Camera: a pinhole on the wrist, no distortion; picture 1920 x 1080 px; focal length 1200.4 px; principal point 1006.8 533.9 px. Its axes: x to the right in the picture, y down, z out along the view. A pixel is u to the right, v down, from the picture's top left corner.
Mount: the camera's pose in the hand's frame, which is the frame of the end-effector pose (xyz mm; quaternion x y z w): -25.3 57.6 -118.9 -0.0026 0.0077 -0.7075 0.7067
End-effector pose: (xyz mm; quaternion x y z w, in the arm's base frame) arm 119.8 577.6 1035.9 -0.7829 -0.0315 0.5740 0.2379
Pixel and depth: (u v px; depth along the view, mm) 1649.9 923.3 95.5
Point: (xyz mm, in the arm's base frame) 143.0 566.7 1032.9
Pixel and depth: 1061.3 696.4 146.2
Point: 82.9 541.4 1012.4
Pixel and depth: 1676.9 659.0 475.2
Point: -145.6 893.3 1014.4
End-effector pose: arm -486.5 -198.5 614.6 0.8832 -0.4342 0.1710 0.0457
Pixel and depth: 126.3 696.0 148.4
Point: -609.7 -305.4 574.3
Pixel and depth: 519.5 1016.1 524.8
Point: -479.9 -601.5 283.7
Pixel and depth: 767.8 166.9 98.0
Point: -582.0 -200.7 610.1
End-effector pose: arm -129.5 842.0 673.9 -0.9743 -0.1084 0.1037 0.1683
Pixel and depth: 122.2 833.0 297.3
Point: -72.8 657.3 404.0
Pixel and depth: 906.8 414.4 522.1
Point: -275.2 858.8 278.7
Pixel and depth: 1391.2 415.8 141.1
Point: -168.3 829.1 655.7
